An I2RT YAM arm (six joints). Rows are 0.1 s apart.
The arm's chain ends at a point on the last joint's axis. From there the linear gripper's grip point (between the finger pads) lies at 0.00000 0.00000 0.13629 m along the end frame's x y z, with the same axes.
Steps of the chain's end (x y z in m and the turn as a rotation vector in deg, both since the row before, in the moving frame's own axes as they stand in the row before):
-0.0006 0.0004 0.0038 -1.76 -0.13 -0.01
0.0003 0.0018 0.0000 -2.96 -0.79 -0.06
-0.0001 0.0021 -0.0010 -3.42 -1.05 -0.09
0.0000 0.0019 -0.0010 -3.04 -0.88 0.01
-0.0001 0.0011 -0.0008 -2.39 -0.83 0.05
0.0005 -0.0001 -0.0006 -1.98 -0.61 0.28
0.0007 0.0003 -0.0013 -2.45 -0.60 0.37
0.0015 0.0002 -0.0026 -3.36 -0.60 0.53
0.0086 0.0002 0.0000 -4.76 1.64 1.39
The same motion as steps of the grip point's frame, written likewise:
-0.0009 0.0046 0.0037 -1.76 -0.13 -0.01
-0.0016 0.0088 -0.0002 -2.96 -0.79 -0.06
-0.0026 0.0102 -0.0013 -3.42 -1.05 -0.09
-0.0021 0.0091 -0.0012 -3.04 -0.88 0.01
-0.0021 0.0068 -0.0009 -2.39 -0.83 0.05
-0.0010 0.0046 -0.0007 -1.98 -0.61 0.28
-0.0007 0.0061 -0.0014 -2.45 -0.60 0.37
0.0000 0.0082 -0.0028 -3.36 -0.60 0.53
0.0124 0.0116 -0.0005 -4.76 1.64 1.39

